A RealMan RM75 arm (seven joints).
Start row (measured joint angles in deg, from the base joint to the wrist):
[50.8 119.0 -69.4 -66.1 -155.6 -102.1 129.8]
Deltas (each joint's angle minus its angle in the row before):
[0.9 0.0 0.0 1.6 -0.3 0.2 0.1]
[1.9 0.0 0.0 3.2 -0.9 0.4 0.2]
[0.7 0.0 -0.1 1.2 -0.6 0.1 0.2]
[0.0 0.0 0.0 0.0 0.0 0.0 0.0]
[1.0 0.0 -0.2 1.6 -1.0 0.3 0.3]
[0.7 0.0 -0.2 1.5 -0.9 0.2 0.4]
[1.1 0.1 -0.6 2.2 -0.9 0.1 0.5]
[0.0 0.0 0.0 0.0 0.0 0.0 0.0]
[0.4 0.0 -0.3 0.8 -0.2 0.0 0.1]
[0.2 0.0 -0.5 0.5 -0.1 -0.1 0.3]
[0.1 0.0 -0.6 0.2 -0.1 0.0 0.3]
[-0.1 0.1 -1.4 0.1 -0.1 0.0 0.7]
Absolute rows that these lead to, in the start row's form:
[51.7 119.0 -69.4 -64.5 -155.9 -101.9 129.9]
[53.6 119.0 -69.4 -61.3 -156.8 -101.5 130.1]
[54.3 119.0 -69.5 -60.1 -157.4 -101.4 130.3]
[54.3 119.0 -69.5 -60.1 -157.4 -101.4 130.3]
[55.3 119.0 -69.7 -58.5 -158.4 -101.1 130.6]
[56.0 119.0 -69.9 -57.0 -159.3 -100.9 131.0]
[57.1 119.1 -70.5 -54.8 -160.2 -100.8 131.5]
[57.1 119.1 -70.5 -54.8 -160.2 -100.8 131.5]
[57.5 119.1 -70.8 -54.0 -160.4 -100.8 131.6]
[57.7 119.1 -71.3 -53.5 -160.5 -100.9 131.9]
[57.8 119.1 -71.9 -53.3 -160.6 -100.9 132.2]
[57.7 119.2 -73.3 -53.2 -160.7 -100.9 132.9]

